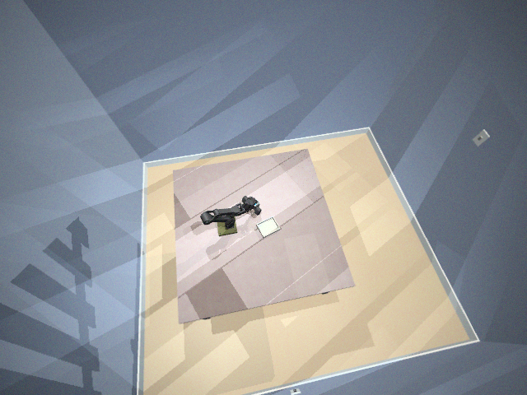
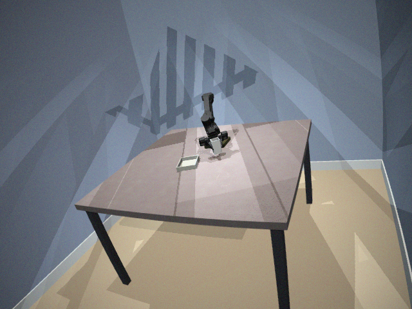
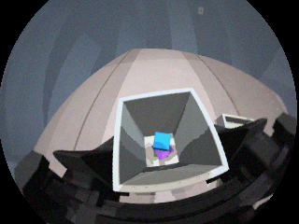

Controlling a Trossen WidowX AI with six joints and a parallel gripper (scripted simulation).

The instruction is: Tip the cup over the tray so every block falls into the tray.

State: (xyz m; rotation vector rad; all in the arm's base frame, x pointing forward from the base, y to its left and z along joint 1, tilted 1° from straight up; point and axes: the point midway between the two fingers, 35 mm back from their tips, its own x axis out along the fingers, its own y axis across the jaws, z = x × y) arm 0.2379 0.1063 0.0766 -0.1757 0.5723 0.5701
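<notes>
The purple block is 30 mm behind my gripper tip, 20 mm to the right of it and 10 mm below it. Round my gripper tip: square cup (30 mm behind, 20 mm to the right, 20 mm below); blue block (20 mm behind, 20 mm to the right, 10 mm above).
</notes>
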